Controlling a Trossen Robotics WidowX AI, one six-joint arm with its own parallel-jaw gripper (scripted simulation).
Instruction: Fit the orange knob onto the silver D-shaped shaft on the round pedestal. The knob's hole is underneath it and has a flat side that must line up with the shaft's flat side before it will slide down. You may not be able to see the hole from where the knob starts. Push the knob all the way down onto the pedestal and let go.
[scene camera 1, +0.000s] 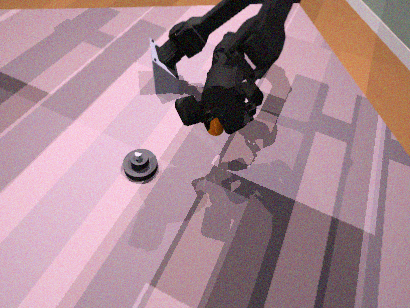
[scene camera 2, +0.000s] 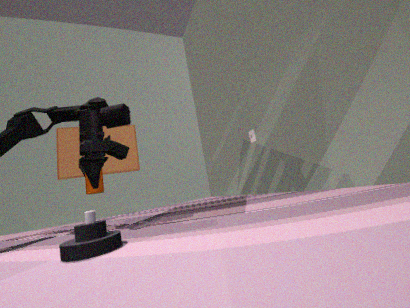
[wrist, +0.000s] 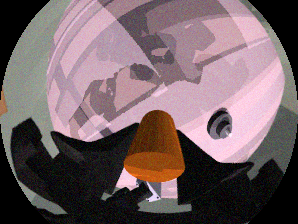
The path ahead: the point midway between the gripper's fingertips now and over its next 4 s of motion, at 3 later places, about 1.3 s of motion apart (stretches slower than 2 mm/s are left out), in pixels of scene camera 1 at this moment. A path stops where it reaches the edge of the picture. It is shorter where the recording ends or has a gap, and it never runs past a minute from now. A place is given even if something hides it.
My gripper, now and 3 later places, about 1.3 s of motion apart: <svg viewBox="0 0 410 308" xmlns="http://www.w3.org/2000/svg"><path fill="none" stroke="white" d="M215 126L189 128L138 144L136 150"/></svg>
